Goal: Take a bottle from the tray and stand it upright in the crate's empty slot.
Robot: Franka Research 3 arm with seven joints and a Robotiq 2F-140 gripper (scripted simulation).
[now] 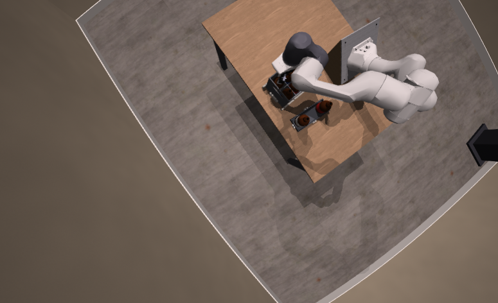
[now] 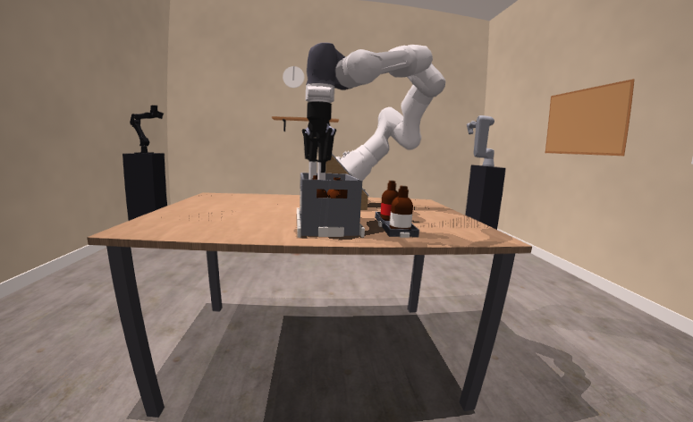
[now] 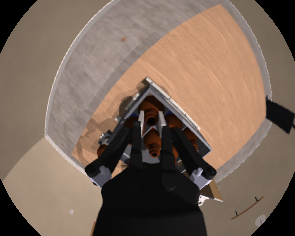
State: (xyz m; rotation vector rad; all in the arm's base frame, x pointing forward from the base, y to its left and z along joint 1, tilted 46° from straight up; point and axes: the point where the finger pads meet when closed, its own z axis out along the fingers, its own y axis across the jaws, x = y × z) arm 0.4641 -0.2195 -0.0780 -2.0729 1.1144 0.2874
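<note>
The grey crate is 11 cm below my hand, 9 cm behind it and 5 cm to the left of it. From my hand the other things lie so: tray 30 cm to the left, 18 cm below, 6 cm behind.
</note>
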